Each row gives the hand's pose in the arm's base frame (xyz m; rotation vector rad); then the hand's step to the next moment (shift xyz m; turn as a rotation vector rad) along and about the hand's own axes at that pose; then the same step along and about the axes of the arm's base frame.
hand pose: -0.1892 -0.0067 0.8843 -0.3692 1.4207 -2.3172
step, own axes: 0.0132 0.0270 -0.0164 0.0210 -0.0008 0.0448
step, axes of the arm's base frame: -0.0134 -0.0041 -0.0313 0.0000 -0.0447 0.0212
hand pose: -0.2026 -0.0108 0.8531 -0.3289 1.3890 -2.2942
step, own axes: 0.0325 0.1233 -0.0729 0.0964 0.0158 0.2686
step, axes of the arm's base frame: -0.0289 -0.0083 -0.1438 0.0310 -0.2621 0.1097
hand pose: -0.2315 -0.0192 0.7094 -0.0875 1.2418 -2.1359
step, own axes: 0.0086 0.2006 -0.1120 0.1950 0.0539 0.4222
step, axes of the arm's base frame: 0.0534 0.0124 -0.2233 0.0293 -0.4464 0.1381
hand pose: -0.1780 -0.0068 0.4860 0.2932 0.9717 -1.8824
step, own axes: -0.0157 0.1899 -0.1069 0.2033 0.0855 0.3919
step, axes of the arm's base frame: 0.1460 0.0464 -0.1558 0.0456 -0.4365 0.0979
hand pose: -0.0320 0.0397 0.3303 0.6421 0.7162 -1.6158
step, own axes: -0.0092 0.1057 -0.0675 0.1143 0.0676 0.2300
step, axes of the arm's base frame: 0.1072 0.0445 -0.0484 0.0447 -0.2550 0.0594
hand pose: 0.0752 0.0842 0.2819 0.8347 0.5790 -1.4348
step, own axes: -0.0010 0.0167 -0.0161 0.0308 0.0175 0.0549
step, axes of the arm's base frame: 0.0186 0.0123 -0.0065 0.0123 -0.0631 0.0116
